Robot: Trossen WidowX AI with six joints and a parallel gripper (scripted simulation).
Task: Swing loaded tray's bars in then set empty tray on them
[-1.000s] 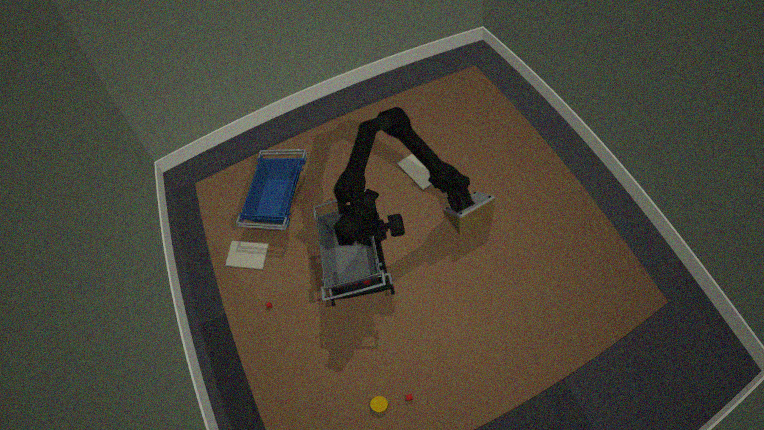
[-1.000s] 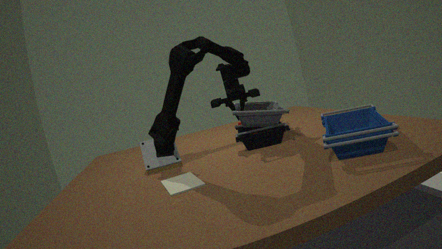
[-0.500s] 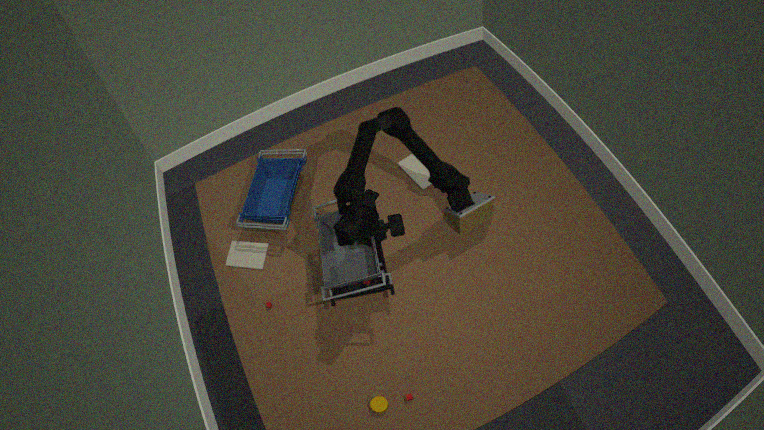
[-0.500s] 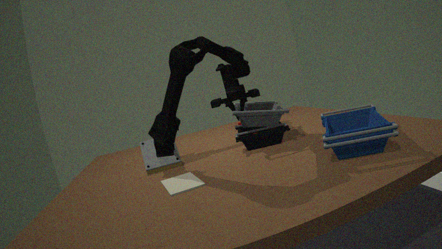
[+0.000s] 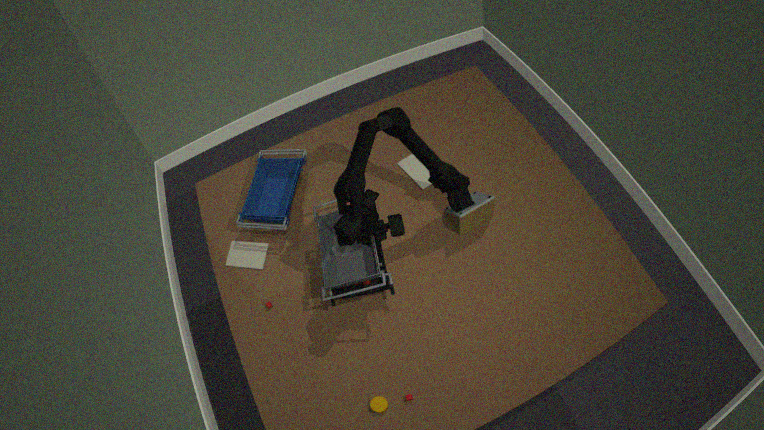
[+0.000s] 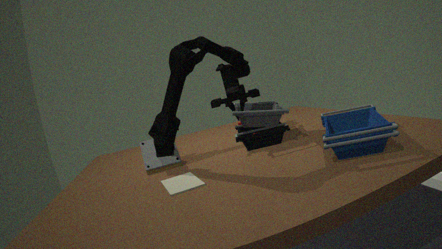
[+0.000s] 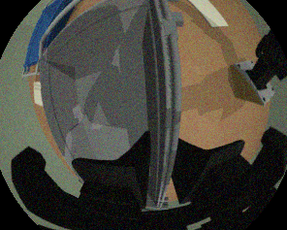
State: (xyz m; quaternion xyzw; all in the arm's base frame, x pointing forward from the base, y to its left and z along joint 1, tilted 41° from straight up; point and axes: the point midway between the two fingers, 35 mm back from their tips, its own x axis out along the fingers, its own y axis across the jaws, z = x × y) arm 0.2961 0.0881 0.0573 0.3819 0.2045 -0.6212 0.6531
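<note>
My gripper tip is now 70 mm short of the grey tray, 20 mm to the left of it and 20 mm below it. Also, from my gripper tip: yellow disc 450 mm to the left, 170 mm ahead, 90 mm below.
</note>
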